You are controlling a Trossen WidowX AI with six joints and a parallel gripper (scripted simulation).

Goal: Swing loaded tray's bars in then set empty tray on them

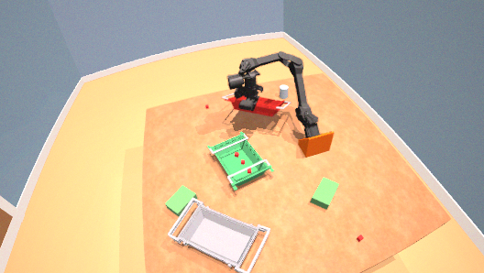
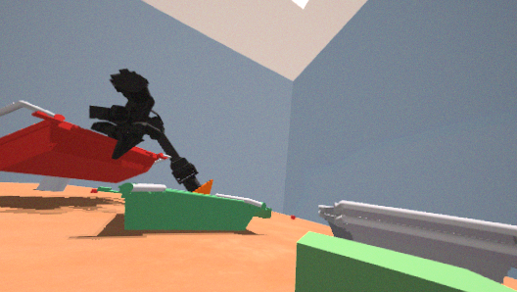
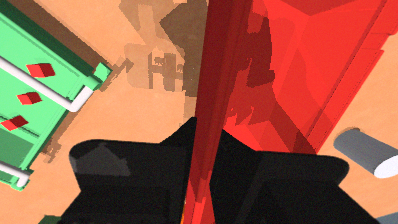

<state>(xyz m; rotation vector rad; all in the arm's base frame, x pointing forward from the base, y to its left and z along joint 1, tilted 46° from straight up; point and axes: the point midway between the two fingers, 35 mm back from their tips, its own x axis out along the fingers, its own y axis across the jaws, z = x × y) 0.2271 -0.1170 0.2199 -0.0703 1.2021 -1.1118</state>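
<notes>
Right now my gripper tip is 5 cm past the red tray and 6 cm to the left of it.
</notes>
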